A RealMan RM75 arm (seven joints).
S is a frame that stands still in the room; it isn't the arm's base.
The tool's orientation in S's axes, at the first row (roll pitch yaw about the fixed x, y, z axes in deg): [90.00, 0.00, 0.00]
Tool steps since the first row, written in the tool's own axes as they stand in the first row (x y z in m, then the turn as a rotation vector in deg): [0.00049, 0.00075, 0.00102, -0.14, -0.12, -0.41]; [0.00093, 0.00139, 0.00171, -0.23, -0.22, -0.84]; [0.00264, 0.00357, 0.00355, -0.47, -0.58, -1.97]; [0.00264, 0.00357, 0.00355, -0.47, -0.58, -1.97]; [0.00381, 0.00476, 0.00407, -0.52, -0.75, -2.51]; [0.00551, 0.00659, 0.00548, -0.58, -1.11, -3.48]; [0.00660, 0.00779, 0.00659, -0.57, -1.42, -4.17]
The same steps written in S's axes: [0.00049, -0.00102, 0.00075, -0.14, 0.41, -0.12]; [0.00093, -0.00171, 0.00139, -0.23, 0.84, -0.22]; [0.00264, -0.00355, 0.00357, -0.47, 1.97, -0.58]; [0.00264, -0.00355, 0.00357, -0.47, 1.97, -0.58]; [0.00381, -0.00407, 0.00476, -0.52, 2.51, -0.75]; [0.00551, -0.00548, 0.00659, -0.58, 3.48, -1.11]; [0.00660, -0.00659, 0.00779, -0.57, 4.17, -1.42]
